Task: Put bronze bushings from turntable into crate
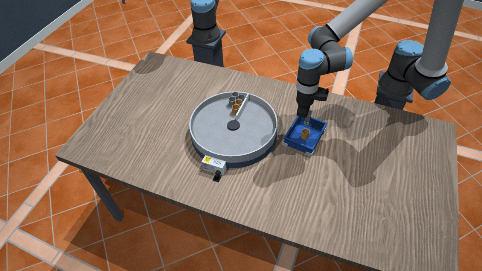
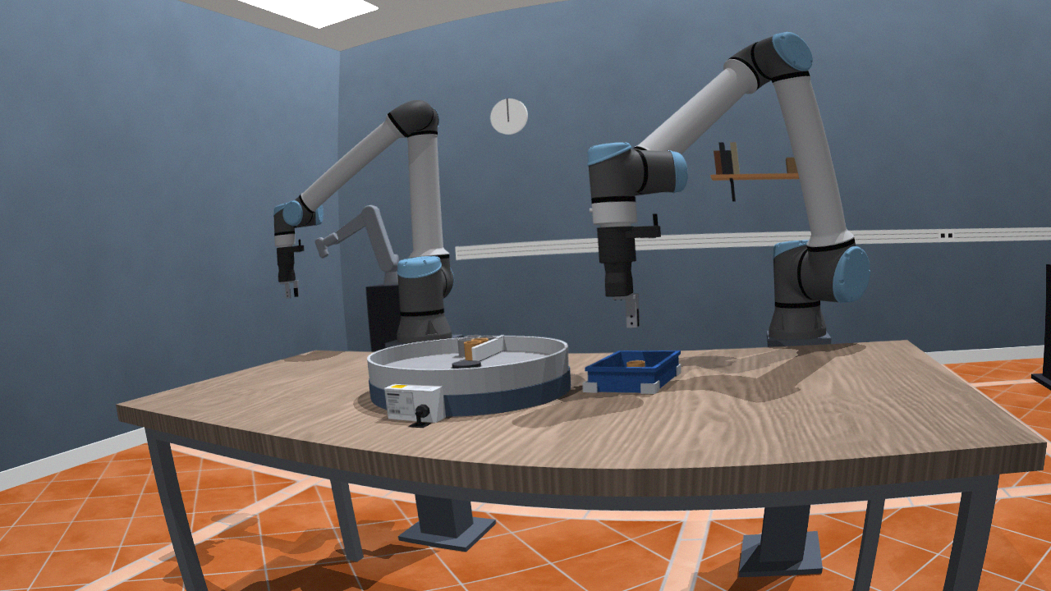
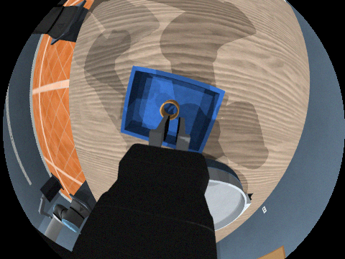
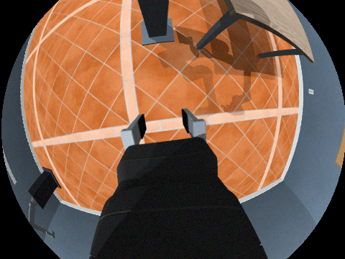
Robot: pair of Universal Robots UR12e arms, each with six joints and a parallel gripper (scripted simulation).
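Now: left hand 2 cm past the blue crate and 11 cm above it.
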